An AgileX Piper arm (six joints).
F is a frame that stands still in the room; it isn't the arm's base.
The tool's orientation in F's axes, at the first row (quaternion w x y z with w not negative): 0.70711, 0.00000, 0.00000, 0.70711
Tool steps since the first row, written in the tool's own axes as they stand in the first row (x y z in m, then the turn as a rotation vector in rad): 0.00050, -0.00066, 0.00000, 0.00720, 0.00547, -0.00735; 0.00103, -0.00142, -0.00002, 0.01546, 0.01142, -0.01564; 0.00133, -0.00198, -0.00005, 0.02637, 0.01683, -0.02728; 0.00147, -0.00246, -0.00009, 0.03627, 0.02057, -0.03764; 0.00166, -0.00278, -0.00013, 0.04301, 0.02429, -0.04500; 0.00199, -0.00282, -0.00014, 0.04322, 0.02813, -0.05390; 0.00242, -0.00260, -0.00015, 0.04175, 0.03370, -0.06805; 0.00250, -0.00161, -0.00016, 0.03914, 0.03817, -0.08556; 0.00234, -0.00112, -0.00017, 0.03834, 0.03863, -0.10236; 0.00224, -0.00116, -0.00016, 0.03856, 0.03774, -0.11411
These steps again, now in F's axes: 0.00066, 0.00050, 0.00000, -0.00547, 0.00720, -0.00735; 0.00142, 0.00103, -0.00002, -0.01142, 0.01546, -0.01564; 0.00198, 0.00133, -0.00005, -0.01683, 0.02637, -0.02728; 0.00246, 0.00147, -0.00009, -0.02057, 0.03627, -0.03764; 0.00278, 0.00166, -0.00013, -0.02429, 0.04301, -0.04500; 0.00282, 0.00199, -0.00014, -0.02813, 0.04322, -0.05390; 0.00260, 0.00242, -0.00015, -0.03370, 0.04175, -0.06805; 0.00161, 0.00250, -0.00016, -0.03817, 0.03914, -0.08556; 0.00112, 0.00234, -0.00017, -0.03863, 0.03834, -0.10236; 0.00116, 0.00224, -0.00016, -0.03774, 0.03856, -0.11411
